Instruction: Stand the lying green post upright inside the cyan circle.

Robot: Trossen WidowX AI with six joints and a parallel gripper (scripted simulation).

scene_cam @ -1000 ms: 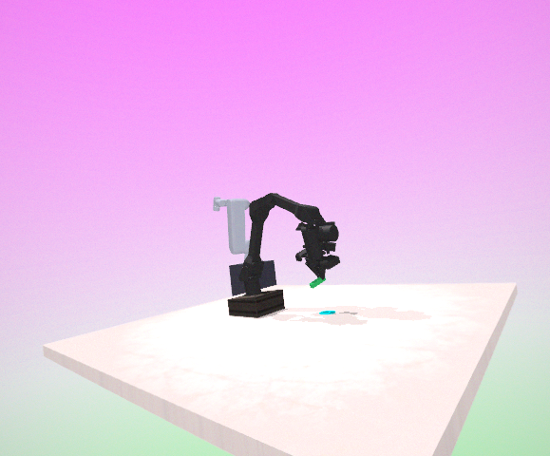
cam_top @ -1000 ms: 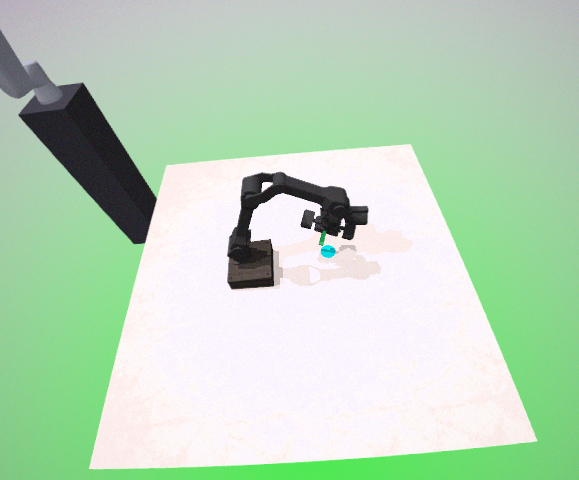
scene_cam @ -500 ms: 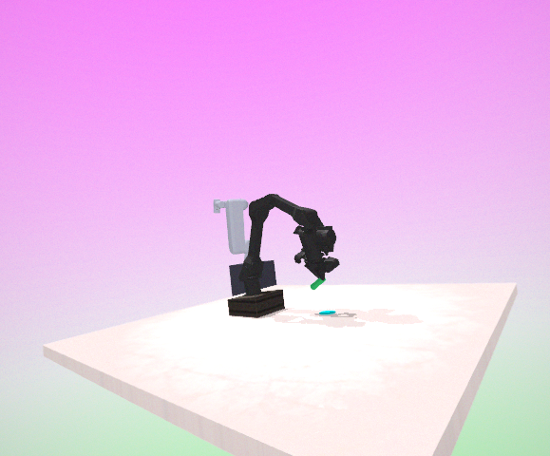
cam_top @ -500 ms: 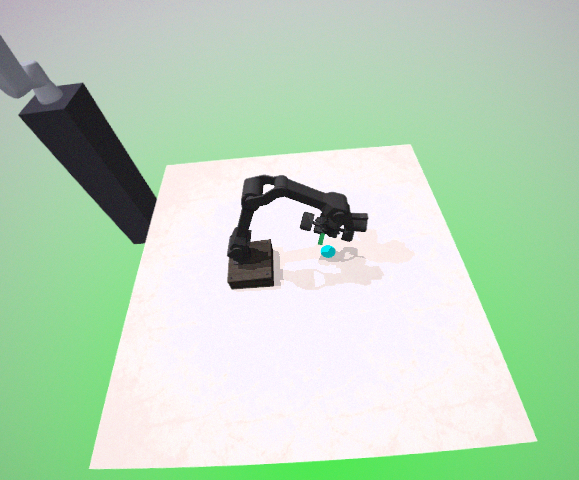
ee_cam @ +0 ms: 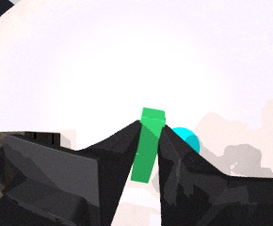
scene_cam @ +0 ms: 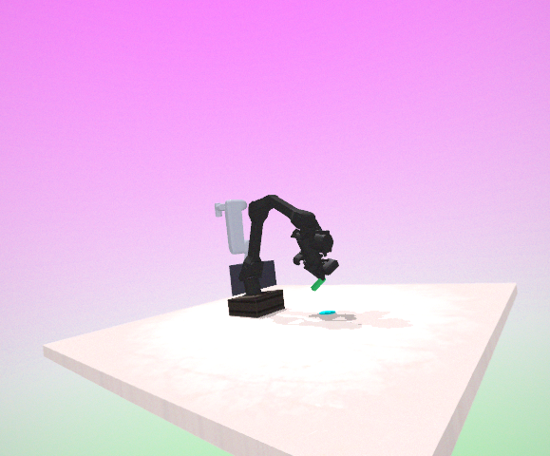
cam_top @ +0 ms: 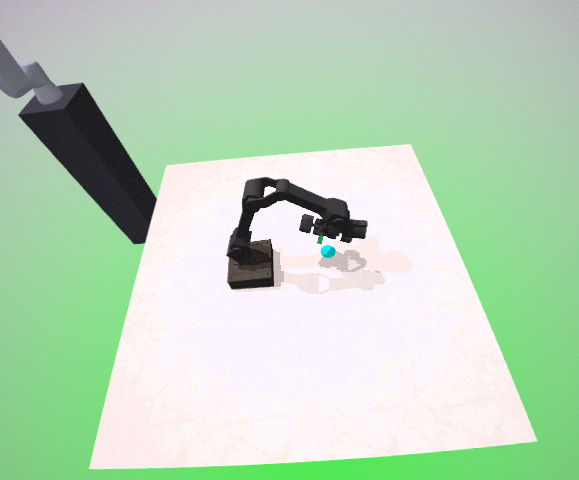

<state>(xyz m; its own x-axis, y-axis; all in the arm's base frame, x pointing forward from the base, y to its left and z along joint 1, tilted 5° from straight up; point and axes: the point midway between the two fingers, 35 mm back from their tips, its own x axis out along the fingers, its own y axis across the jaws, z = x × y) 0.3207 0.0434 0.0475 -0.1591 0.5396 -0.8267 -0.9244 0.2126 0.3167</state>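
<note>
Now: gripper tip 120 mm above the cyan circle, 30 mm to the left of it and 20 mm short of it. From my gripper tip the other things lie so: green post: 20 mm to the right, 10 mm below, 10 mm behind.
</note>
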